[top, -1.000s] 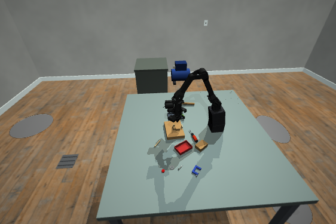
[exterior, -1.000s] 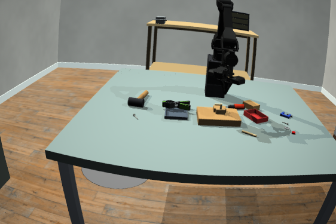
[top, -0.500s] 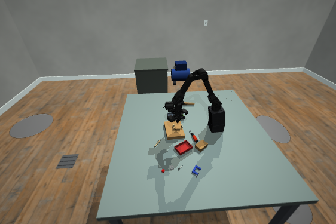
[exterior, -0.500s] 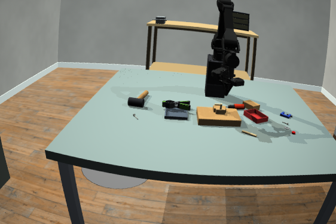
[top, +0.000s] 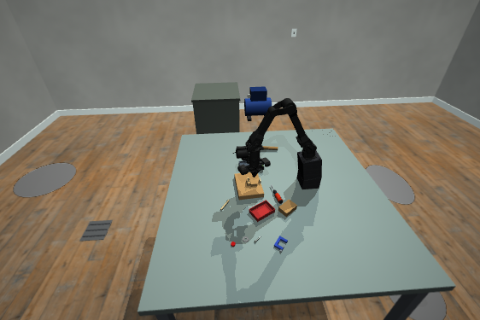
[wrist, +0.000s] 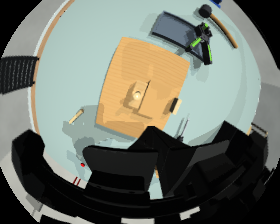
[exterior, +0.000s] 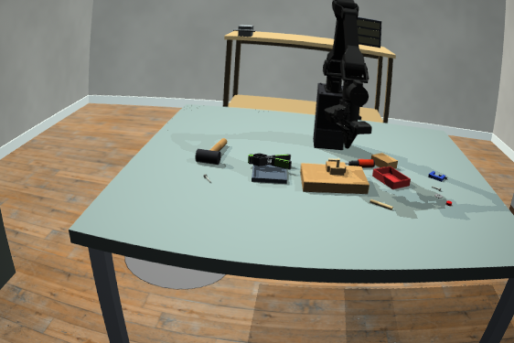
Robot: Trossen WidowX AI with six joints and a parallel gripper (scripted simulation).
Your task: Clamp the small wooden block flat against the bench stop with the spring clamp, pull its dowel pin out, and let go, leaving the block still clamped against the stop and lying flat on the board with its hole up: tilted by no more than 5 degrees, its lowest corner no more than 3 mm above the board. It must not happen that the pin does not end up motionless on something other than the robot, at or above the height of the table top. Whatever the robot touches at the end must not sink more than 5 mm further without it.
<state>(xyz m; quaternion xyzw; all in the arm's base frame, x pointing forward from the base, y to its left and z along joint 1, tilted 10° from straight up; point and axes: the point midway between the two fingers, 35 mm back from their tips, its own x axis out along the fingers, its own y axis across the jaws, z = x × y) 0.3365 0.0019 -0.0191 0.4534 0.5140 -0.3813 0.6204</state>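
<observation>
My hand is 90 mm above the dowel pin, 30 mm to the left of it and 30 mm short of it. The rest, counted from my hand: red tray 170 mm to the left, 130 mm below, 10 mm behind; then loose dowel 190 mm ahead, 140 mm below, 90 mm to the left; then wooden board 130 mm below, 30 mm to the right, 20 mm ahead.
</observation>
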